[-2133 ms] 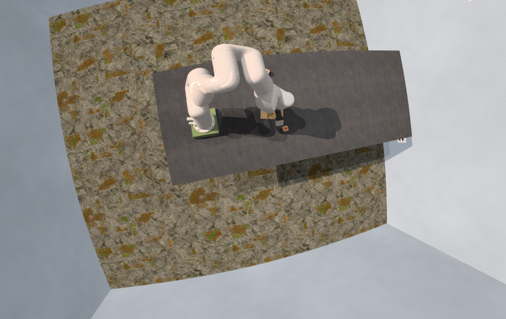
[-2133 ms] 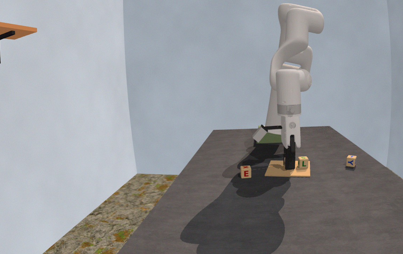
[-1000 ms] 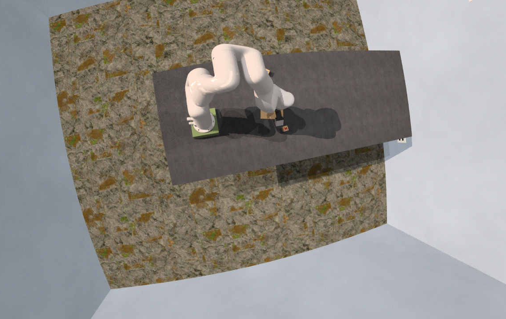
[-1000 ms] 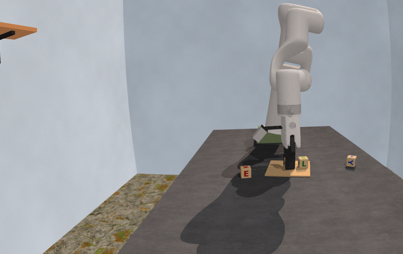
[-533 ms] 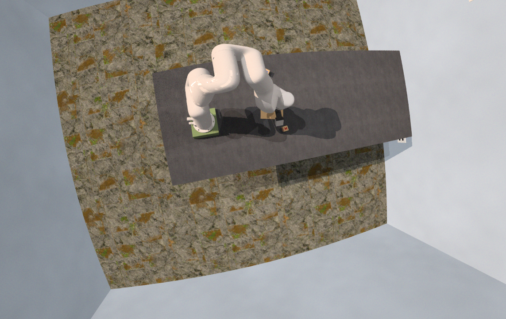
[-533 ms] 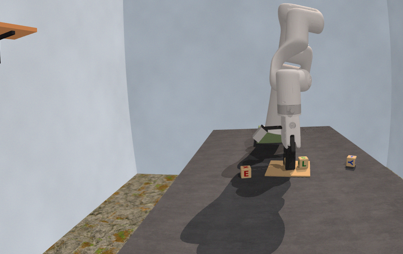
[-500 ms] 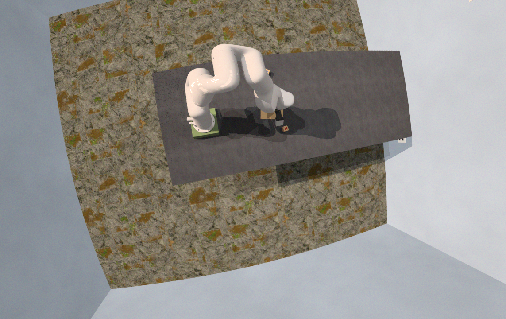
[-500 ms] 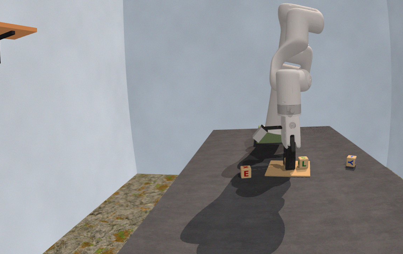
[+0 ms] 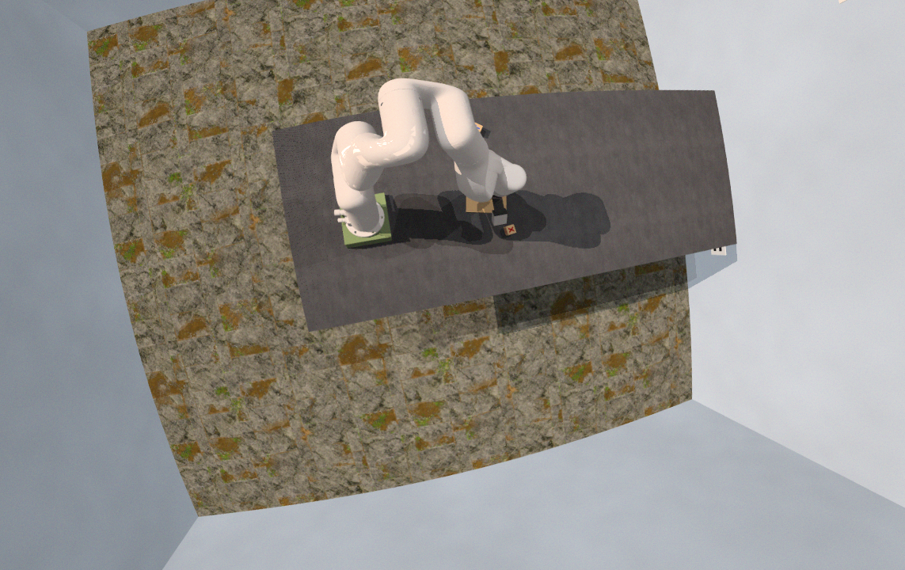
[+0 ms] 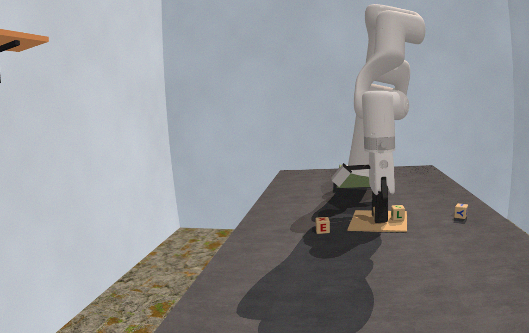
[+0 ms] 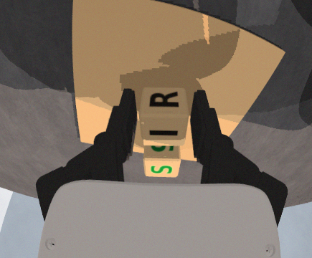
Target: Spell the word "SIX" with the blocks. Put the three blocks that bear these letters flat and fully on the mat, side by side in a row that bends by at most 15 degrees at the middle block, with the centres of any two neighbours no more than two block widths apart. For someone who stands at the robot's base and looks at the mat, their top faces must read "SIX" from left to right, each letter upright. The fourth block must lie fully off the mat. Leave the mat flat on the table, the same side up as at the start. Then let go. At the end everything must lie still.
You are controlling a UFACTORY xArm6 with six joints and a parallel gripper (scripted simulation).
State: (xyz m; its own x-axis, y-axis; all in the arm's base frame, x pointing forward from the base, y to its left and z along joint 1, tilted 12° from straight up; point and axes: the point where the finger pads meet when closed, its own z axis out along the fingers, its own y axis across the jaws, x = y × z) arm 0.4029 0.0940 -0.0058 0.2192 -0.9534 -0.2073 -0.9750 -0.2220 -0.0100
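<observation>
The I block lies 10 mm below my hand. From my hand the other things lie so: X block: 130 mm to the right, 80 mm ahead, 10 mm below; tan mat: 20 mm below; S block: 50 mm to the left, 10 mm below, 10 mm behind.
</observation>
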